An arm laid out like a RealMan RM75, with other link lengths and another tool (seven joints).
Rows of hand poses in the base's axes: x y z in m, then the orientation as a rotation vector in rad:
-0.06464 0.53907 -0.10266 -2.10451 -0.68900 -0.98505
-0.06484 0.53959 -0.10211 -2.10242 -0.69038 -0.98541
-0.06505 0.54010 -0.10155 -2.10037 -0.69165 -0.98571
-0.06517 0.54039 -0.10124 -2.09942 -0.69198 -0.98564
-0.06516 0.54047 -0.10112 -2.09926 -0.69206 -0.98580
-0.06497 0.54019 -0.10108 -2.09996 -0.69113 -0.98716
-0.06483 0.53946 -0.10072 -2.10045 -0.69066 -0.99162
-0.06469 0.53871 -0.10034 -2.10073 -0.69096 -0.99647
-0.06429 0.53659 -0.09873 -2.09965 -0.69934 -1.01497
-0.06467 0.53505 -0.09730 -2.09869 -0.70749 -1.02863
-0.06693 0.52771 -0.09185 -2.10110 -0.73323 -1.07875
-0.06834 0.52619 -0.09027 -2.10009 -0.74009 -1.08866
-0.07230 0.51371 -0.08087 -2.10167 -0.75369 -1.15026
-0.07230 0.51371 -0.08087 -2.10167 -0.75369 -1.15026
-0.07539 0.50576 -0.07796 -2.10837 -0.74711 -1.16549
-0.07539 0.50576 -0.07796 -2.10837 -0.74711 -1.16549
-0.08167 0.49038 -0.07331 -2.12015 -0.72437 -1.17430
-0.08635 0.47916 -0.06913 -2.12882 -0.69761 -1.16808
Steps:
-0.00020 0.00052 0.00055 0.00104 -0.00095 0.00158
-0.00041 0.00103 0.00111 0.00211 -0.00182 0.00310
-0.00053 0.00132 0.00142 0.00273 -0.00199 0.00375
-0.00052 0.00140 0.00154 0.00282 -0.00215 0.00380
-0.00033 0.00112 0.00158 0.00261 -0.00273 0.00244
-0.00019 0.00039 0.00194 0.00220 -0.00569 0.00020
-0.00005 -0.00036 0.00232 0.00157 -0.00922 -0.00167
0.00035 -0.00248 0.00393 -0.00259 -0.02527 -0.00391
-0.00003 -0.00402 0.00536 -0.00652 -0.03776 -0.00445
-0.00229 -0.01136 0.01081 -0.02428 -0.08136 -0.01168
-0.00370 -0.01288 0.01239 -0.02753 -0.09071 -0.01153
-0.00766 -0.02536 0.02179 -0.04067 -0.13819 -0.02981
-0.00766 -0.02536 0.02179 -0.04067 -0.13819 -0.02981
-0.01075 -0.03331 0.02470 -0.04438 -0.14583 -0.04245
-0.01075 -0.03331 0.02470 -0.04438 -0.14583 -0.04245
-0.01703 -0.04869 0.02935 -0.04394 -0.14316 -0.06329
-0.02171 -0.05991 0.03353 -0.03777 -0.12917 -0.07889

